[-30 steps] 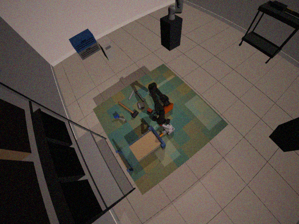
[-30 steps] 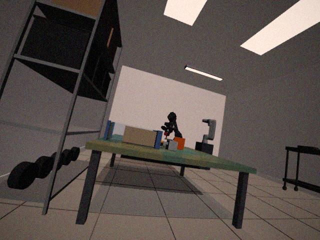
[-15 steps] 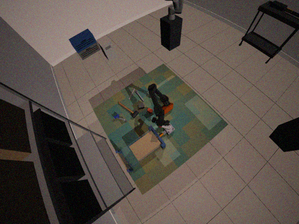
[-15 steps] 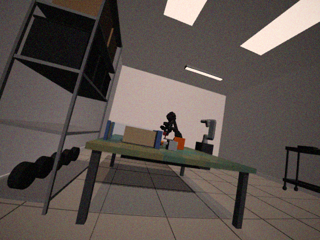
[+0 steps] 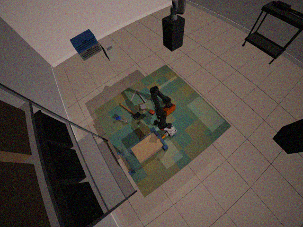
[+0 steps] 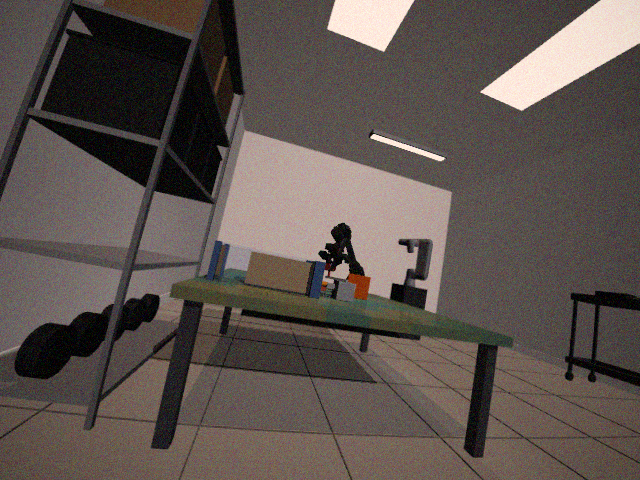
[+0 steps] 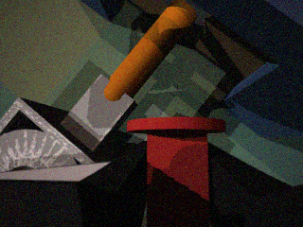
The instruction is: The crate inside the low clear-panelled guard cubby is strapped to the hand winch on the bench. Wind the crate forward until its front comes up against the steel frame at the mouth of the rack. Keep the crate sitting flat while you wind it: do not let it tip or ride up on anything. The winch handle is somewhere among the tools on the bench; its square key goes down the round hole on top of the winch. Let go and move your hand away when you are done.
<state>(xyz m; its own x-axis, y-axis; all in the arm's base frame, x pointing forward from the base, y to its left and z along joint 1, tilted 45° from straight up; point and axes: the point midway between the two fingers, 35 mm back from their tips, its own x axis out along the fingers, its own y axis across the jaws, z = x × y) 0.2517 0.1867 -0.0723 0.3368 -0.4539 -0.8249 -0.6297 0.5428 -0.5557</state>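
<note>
My gripper tip is now 40 mm past the red-knobbed crank handle, 30 mm above it and 20 mm to the right of it. The rest, counted from my gripper tip: red knob 10 mm to the right, 10 mm behind; winch 100 mm below, 100 mm behind, 50 mm to the left; grey block 420 mm to the right, 110 mm below.
</note>
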